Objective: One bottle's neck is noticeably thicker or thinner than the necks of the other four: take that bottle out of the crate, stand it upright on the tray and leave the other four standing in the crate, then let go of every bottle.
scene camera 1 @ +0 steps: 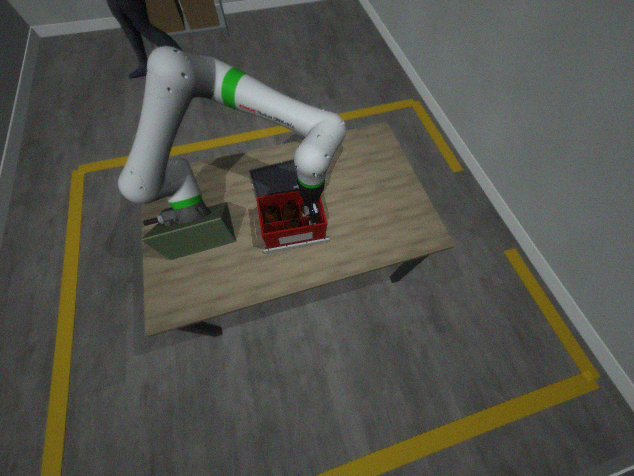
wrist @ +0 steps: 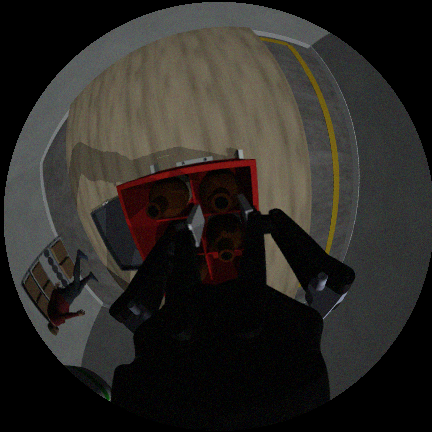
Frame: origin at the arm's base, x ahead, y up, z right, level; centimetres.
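Seen in the pictures: gripper, fingertip midpoint: (scene camera 1: 310,219) (wrist: 220,207); arm's base at its link origin: (scene camera 1: 193,217).
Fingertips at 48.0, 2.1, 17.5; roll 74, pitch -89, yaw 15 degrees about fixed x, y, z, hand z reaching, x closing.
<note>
Offsets run from my fingertips to a thing's top centre, as dx, dy, dz. "spot": to the spot under its first point. Level surfaces: height alone.
The red crate {spot: +1.9, -4.4, +4.8} (scene camera 1: 317,232) (wrist: 255,176) stands on the table with brown bottles upright in its compartments. In the scene view, bottles show at the left (scene camera 1: 270,212), the middle (scene camera 1: 290,209) and the front {spot: -7.8, +1.3, +0.2} (scene camera 1: 292,223). In the wrist view, one bottle {+2.4, +1.6, -9.1} (wrist: 170,198) is at the upper left, one {+1.3, +1.6, +0.4} (wrist: 219,184) at the upper right, and one {-7.2, +1.6, -0.8} (wrist: 225,235) below that. Part of another bottle {-14.9, +1.6, -10.3} (wrist: 202,271) shows; the rest is hidden. My gripper (scene camera 1: 310,210) (wrist: 220,207) is partly open and empty, pointing down over the crate's right side. The dark tray {spot: -9.2, -14.2, -35.4} (scene camera 1: 273,180) (wrist: 116,235) is bare where visible. Neck differences are unclear.
The wooden table {dy -14.7} (scene camera 1: 378,204) (wrist: 200,100) carries the crate and tray. A green block (scene camera 1: 192,238) stands by the arm's base, left of the crate. A light bar {spot: -7.7, -11.9, +5.0} (scene camera 1: 297,245) lies along the crate's front. A person (scene camera 1: 138,35) (wrist: 61,302) stands beyond the table near a shelf.
</note>
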